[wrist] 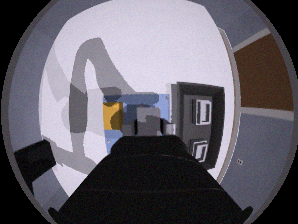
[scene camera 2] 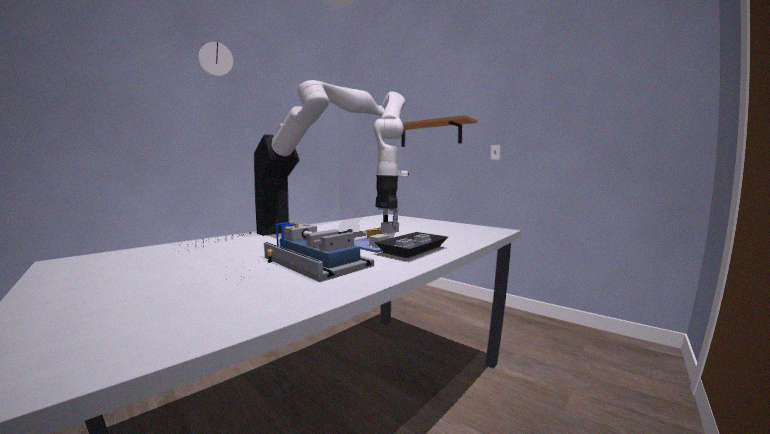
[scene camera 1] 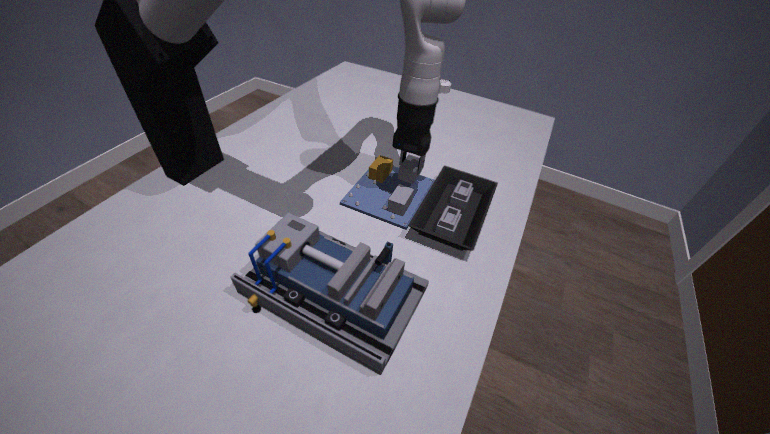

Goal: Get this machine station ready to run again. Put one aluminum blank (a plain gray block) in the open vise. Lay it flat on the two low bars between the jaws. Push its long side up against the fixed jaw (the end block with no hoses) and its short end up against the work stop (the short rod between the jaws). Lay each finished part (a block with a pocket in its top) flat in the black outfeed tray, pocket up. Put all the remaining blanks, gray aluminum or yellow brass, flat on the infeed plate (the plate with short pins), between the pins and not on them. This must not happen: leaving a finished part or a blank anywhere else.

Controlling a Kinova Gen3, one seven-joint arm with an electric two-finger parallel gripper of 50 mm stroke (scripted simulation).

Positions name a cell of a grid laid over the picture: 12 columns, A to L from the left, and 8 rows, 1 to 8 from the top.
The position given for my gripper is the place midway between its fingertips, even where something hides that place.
my gripper: wrist F5; scene camera 2 G5; scene camera 1 G4
